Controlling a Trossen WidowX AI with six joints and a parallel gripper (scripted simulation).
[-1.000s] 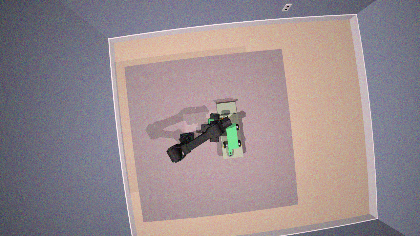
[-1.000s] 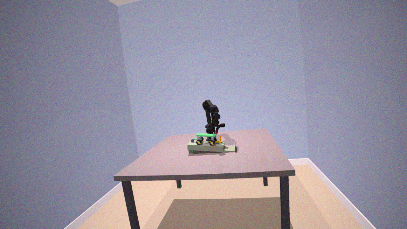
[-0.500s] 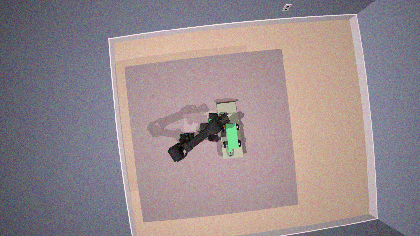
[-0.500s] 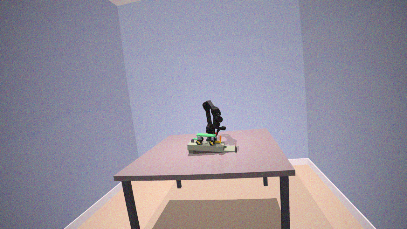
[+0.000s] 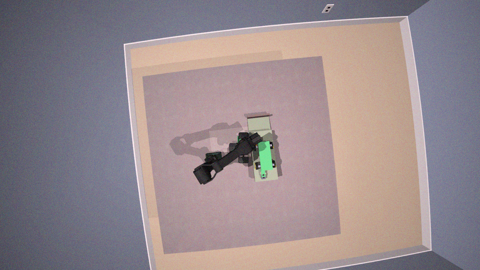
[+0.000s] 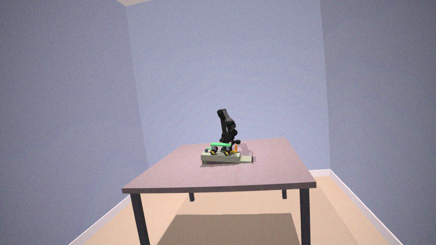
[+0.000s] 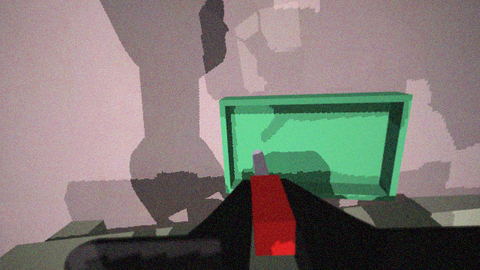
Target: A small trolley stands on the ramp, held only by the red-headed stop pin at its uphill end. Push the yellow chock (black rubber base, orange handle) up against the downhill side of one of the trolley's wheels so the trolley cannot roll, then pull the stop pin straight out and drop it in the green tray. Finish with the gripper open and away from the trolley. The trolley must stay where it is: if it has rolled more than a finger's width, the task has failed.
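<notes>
My gripper tip is 3 cm to the right of the green tray and 7 cm above it. The rest, counted from my gripper tip: yellow chock (9 cm ahead, 3 cm to the left, 2 cm above); then ramp (11 cm ahead, 9 cm to the right, 2 cm below); then red-headed stop pin (right at my gripper tip).
</notes>
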